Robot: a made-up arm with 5 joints. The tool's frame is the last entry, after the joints.
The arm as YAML. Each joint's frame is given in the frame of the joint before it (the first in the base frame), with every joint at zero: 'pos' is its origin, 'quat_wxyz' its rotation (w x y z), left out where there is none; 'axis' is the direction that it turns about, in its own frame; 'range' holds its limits. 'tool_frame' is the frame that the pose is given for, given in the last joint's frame.
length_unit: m
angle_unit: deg
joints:
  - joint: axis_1
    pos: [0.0, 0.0, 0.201]
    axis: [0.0, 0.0, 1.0]
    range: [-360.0, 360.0]
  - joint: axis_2
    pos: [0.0, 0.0, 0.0]
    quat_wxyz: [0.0, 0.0, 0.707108, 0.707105]
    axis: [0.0, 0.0, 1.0]
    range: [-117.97, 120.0]
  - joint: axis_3
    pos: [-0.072, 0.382, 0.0]
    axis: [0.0, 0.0, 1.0]
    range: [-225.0, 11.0]
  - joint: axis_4
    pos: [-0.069, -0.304, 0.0]
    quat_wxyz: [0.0, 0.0, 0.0, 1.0]
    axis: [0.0, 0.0, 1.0]
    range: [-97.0, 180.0]
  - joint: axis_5
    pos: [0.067, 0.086, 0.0]
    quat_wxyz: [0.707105, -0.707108, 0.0, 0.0]
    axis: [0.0, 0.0, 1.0]
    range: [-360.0, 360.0]
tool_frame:
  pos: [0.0, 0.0, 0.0]
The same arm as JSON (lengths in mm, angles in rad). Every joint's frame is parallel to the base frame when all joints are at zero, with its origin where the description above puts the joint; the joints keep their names.
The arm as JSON. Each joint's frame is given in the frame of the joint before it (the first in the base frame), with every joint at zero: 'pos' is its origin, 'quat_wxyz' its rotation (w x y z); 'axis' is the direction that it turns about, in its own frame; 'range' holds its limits. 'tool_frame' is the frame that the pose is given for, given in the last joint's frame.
{"length_unit": "mm", "angle_unit": "rad", "joints": [{"joint": "axis_1", "pos": [0.0, 0.0, 201.0], "quat_wxyz": [1.0, 0.0, 0.0, 0.0], "axis": [0.0, 0.0, 1.0], "range": [-6.2832, 6.2832]}, {"joint": "axis_2", "pos": [0.0, 0.0, 0.0], "quat_wxyz": [1.0, 0.0, 0.0, 0.0], "axis": [0.0, 1.0, 0.0], "range": [-2.059, 2.0944]}, {"joint": "axis_3", "pos": [72.0, 0.0, 382.0], "quat_wxyz": [1.0, 0.0, 0.0, 0.0], "axis": [0.0, 1.0, 0.0], "range": [-3.927, 0.192]}, {"joint": "axis_4", "pos": [69.0, 0.0, -304.0], "quat_wxyz": [1.0, 0.0, 0.0, 0.0], "axis": [0.0, 1.0, 0.0], "range": [-1.693, 3.1416]}, {"joint": "axis_5", "pos": [67.0, 0.0, -86.0], "quat_wxyz": [1.0, 0.0, 0.0, 0.0], "axis": [0.0, 0.0, -1.0], "range": [-6.2832, 6.2832]}], "tool_frame": {"pos": [0.0, 0.0, 0.0], "quat_wxyz": [0.000004, 1.000002, 0.0, 0.0]}}
